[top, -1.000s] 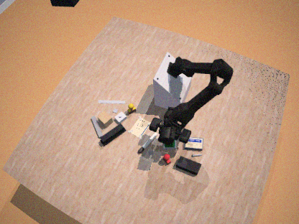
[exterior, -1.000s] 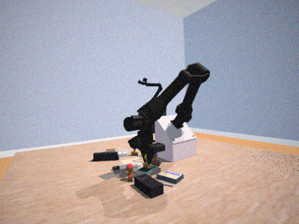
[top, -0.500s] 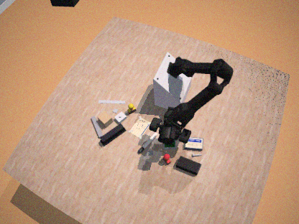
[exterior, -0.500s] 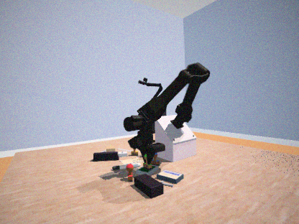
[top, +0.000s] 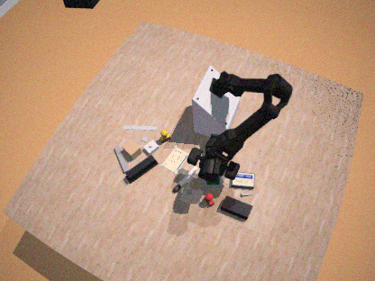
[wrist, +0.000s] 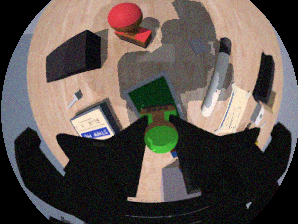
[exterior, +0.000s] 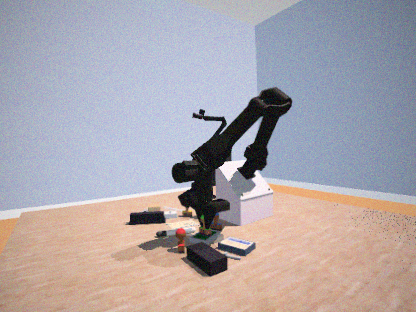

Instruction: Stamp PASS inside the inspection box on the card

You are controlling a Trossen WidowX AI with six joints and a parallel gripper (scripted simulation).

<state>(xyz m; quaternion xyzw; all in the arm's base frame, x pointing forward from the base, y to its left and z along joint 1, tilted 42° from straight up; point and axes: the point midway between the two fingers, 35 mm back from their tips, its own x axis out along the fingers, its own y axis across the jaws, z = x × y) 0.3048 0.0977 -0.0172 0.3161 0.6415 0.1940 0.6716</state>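
My gripper tip is now right at the green-knobbed PASS stamp. From my gripper tip the other things lie so: blue stamp 80 mm behind, 30 mm to the right, 20 mm below; then red-knobbed stamp 100 mm ahead, 10 mm to the left, 20 mm below; then green ink pad 30 mm below.
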